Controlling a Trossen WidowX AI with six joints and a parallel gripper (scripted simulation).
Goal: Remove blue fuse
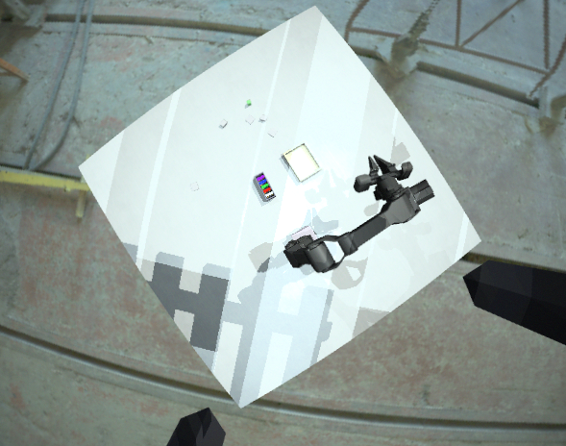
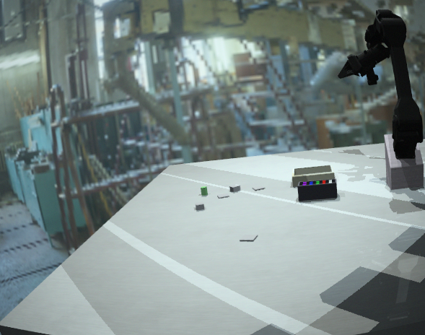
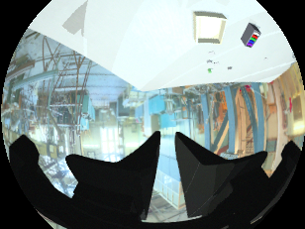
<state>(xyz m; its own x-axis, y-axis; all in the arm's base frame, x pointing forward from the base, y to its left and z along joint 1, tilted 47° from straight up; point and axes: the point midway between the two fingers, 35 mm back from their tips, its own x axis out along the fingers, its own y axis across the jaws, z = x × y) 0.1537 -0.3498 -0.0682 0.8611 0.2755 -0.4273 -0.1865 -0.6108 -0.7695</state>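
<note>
The blue fuse is 340 mm to the left of my gripper tip, 280 mm below it and 120 mm ahead of it. Also, from my gripper tip: cream tray: 300 mm below, 160 mm to the left, 120 mm ahead.
</note>
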